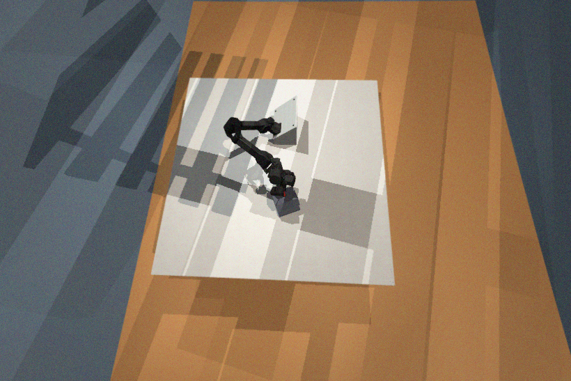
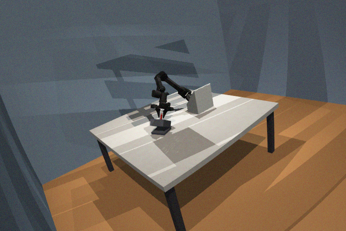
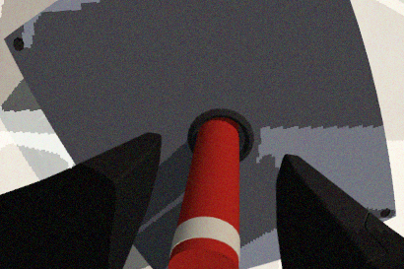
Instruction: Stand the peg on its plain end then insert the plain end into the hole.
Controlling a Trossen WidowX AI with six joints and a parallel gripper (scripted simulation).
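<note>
Right now my gripper tip is 10 mm past the red peg, 10 mm to the left of it and 10 mm below it. From my gripper tip the other things lie so: grey sloped panel: 20 mm ahead, 10 mm to the left, 40 mm below.
</note>
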